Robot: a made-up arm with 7 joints.
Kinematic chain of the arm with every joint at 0, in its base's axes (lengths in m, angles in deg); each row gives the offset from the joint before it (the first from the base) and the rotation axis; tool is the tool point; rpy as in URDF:
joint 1: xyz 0 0 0.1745 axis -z
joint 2: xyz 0 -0.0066 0.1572 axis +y
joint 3: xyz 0 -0.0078 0.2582 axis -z
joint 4: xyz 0 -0.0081 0.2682 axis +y
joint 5: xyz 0 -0.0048 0.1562 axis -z
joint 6: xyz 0 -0.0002 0.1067 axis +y
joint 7: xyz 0 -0.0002 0.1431 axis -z
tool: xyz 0 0 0 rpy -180 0 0
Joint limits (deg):
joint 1: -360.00..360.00
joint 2: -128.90..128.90
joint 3: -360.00..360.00
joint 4: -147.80..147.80
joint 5: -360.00..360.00
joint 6: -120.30..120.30
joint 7: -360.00..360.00
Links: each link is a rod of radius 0.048 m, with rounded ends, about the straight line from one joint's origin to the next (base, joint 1, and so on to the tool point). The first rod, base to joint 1, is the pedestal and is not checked.
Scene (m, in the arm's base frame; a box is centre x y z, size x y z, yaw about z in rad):
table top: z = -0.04
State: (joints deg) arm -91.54 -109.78 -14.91 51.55 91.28 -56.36 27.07
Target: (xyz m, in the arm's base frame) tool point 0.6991 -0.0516 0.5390
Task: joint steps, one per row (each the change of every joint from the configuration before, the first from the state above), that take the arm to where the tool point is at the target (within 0.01 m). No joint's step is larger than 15 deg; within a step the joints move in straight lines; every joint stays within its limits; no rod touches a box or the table.
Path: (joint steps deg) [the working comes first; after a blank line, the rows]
Joints at the target: -169.75 -102.47 23.75 70.33 97.96 -45.29 27.07
Straight joint move there: clear.

1: -13.03 1.22 6.44 3.13 1.11 1.84 0.00
2: -13.04 1.22 6.45 3.13 1.12 1.85 0.00
3: -13.03 1.21 6.44 3.13 1.11 1.84 0.00
4: -13.04 1.22 6.44 3.13 1.11 1.85 0.00
5: -13.03 1.22 6.44 3.13 1.11 1.84 0.00
6: -13.04 1.22 6.45 3.13 1.12 1.85 0.00

